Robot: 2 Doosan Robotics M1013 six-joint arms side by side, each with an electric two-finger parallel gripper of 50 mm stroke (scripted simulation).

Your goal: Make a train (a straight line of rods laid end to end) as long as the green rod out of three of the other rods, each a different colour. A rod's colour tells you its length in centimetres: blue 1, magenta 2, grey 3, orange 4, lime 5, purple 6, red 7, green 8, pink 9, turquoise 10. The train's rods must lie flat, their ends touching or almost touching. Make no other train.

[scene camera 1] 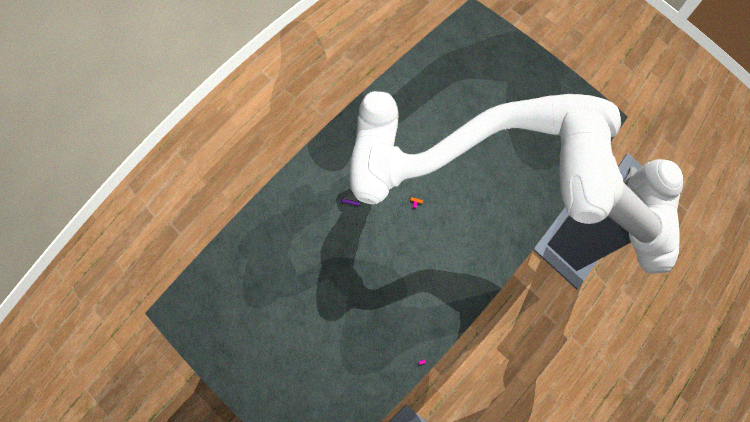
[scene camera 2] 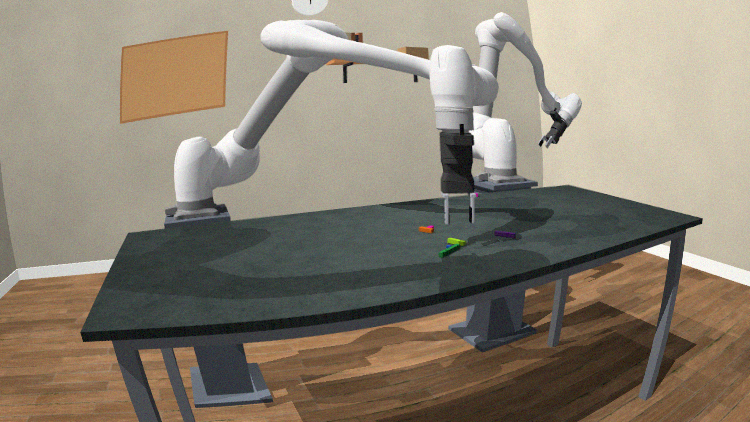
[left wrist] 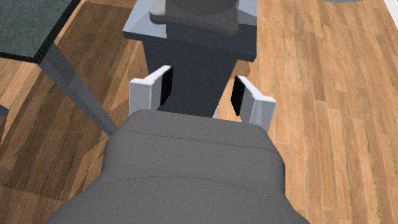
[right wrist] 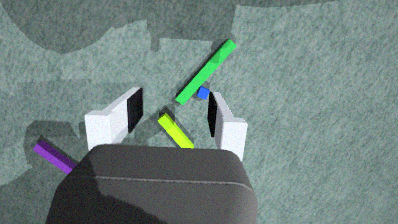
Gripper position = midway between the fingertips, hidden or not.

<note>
In view: my left gripper point(left wrist: 202, 84), my right gripper point(scene camera 2: 459, 222) and a green rod point(right wrist: 229, 45).
My right gripper shows as well in the right wrist view point(right wrist: 175, 103). The left wrist view does not show the green rod: it is out of frame.
</note>
